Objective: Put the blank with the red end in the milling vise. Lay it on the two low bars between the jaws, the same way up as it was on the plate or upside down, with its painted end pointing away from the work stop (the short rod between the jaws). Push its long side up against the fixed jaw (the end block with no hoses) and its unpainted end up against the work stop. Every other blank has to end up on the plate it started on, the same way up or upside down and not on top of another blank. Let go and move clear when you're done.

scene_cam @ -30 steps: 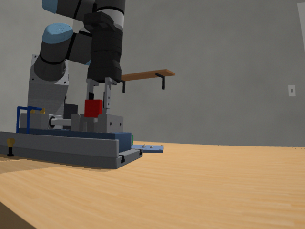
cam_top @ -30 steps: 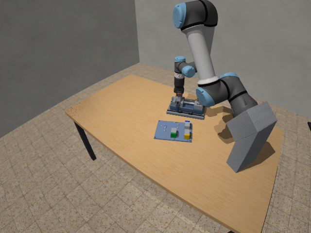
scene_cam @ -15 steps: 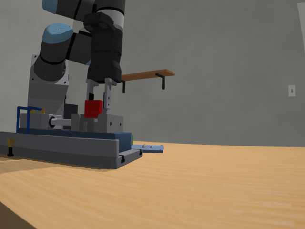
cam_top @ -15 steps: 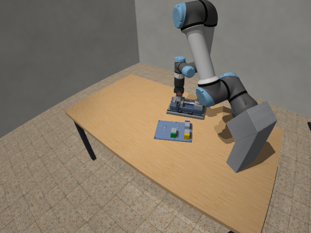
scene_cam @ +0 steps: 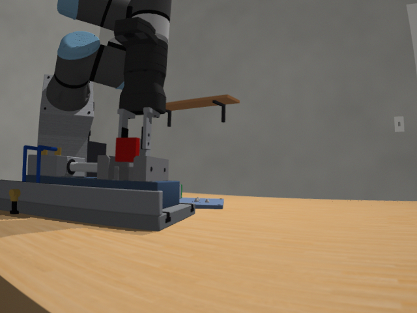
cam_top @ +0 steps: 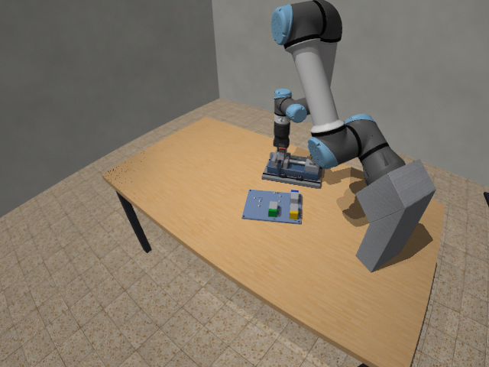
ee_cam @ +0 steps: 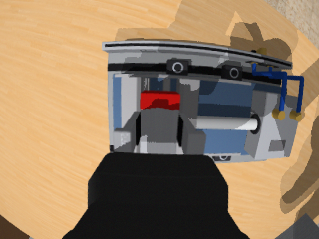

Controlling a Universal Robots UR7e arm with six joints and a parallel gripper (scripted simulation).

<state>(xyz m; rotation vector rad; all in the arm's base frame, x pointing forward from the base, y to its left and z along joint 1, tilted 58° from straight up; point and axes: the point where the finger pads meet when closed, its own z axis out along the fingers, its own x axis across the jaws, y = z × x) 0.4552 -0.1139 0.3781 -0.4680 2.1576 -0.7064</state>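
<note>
Now: the fixed jaw 30 mm ahead of my hand, 10 mm to the left of it and 50 mm below it. From my hand the other things lie so: grey rod 80 mm behind, 10 mm to the right, 50 mm below; work stop 10 mm behind, 50 mm to the left, 40 mm below; moving jaw 30 mm behind, 50 mm below.
</note>
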